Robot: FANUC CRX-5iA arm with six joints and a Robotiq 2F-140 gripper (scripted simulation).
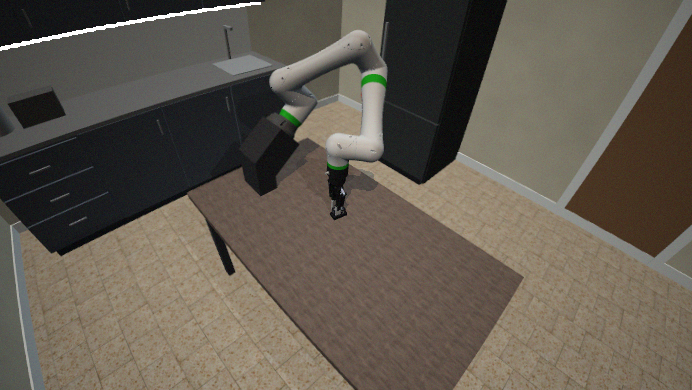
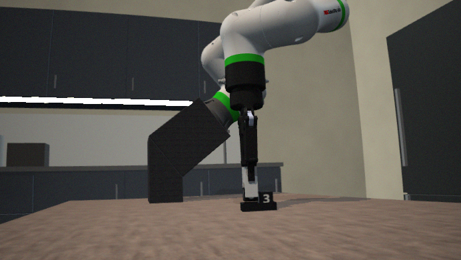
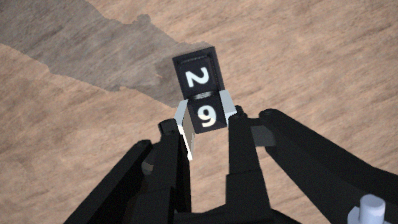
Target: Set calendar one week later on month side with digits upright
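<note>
Right now the cube is 40 mm below my hand and 30 mm to the left of it. From my hand the other things lie so: black tray 50 mm below, 20 mm to the left.
</note>
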